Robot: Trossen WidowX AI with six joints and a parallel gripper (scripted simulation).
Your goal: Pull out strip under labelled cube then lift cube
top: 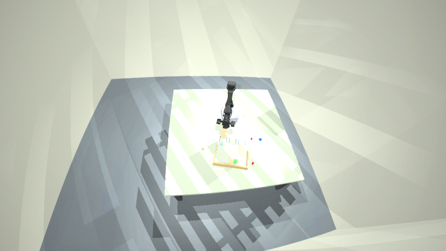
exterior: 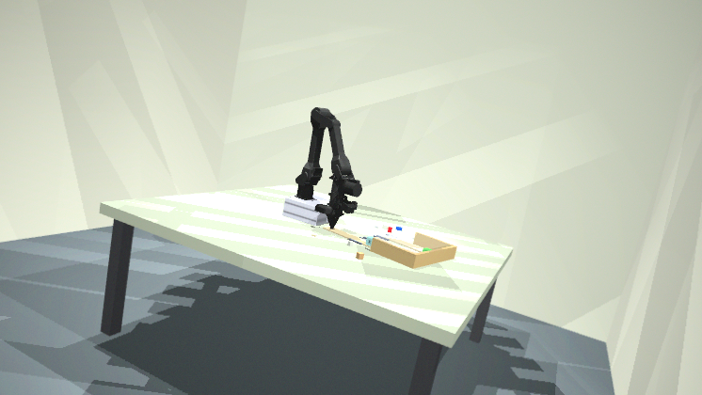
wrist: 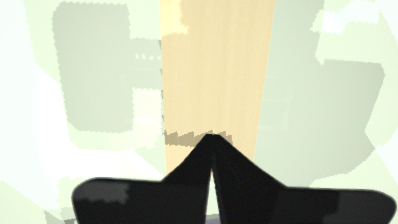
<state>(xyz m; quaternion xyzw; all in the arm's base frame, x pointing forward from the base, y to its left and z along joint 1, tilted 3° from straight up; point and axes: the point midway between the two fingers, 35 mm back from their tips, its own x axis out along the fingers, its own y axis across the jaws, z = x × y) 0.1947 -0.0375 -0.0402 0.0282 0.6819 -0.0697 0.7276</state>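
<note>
Right now the labelled cube is 210 mm ahead of my gripper tip, 30 mm to the right of it and 20 mm above it. The rest, counted from my gripper tip: orange cube: 270 mm ahead, 210 mm to the right, 10 mm above; blue piece: 120 mm ahead, 380 mm to the left.
</note>
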